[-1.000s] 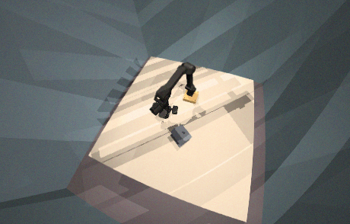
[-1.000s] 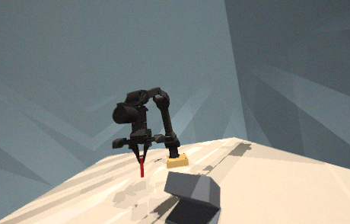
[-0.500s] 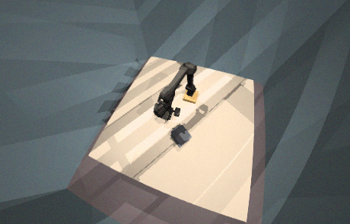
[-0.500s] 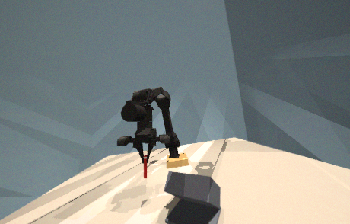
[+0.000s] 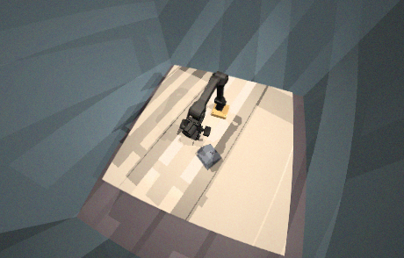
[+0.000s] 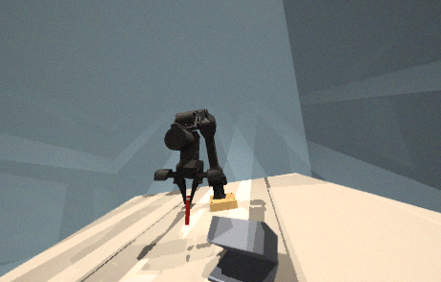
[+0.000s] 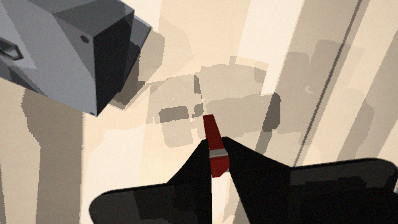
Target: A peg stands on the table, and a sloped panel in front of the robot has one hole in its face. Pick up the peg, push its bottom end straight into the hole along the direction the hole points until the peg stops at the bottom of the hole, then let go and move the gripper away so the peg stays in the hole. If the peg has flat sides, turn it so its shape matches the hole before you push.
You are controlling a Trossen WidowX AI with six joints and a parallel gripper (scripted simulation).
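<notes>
Right now the grey sloped panel is 8 cm ahead of my gripper tip, 15 cm to the left of it and 7 cm below it. Also, from my gripper tip: red peg: right at my gripper tip.
</notes>
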